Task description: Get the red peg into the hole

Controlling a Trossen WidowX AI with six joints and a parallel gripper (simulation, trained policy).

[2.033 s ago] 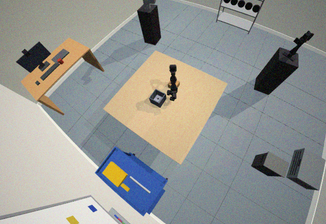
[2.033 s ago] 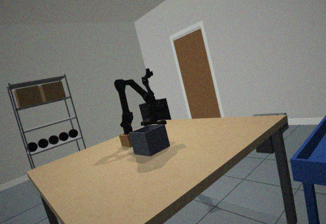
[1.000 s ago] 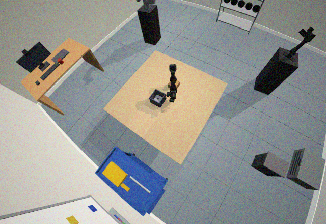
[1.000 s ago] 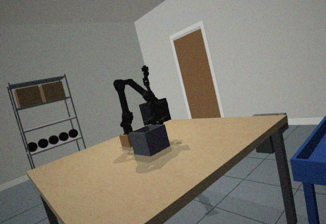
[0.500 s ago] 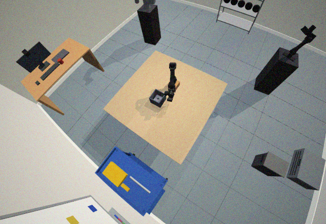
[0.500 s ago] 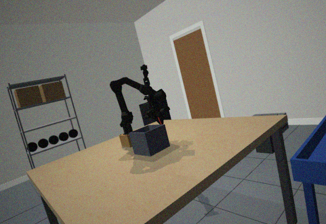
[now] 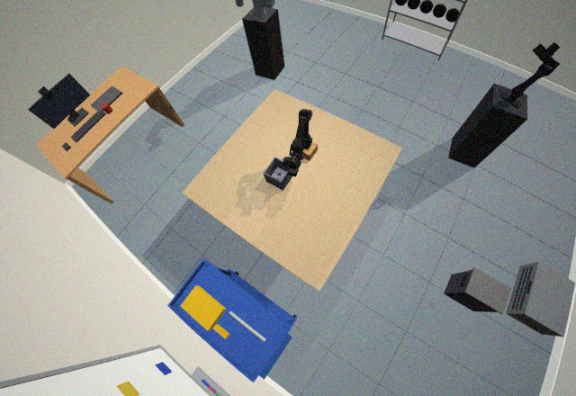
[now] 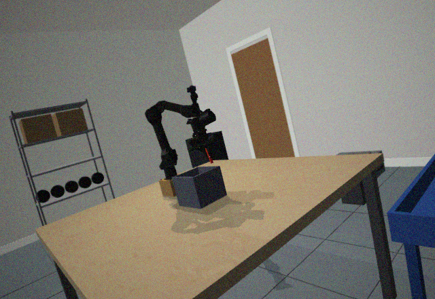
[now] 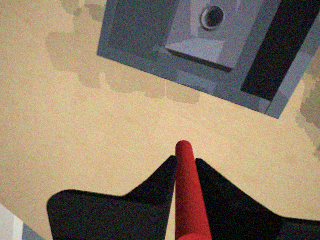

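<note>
Right now the grey plate is 20 mm ahead of my gripper tip, 130 mm to the right of it and 120 mm below it. The rest, counted from my gripper tip: red peg (20 mm above).
</note>
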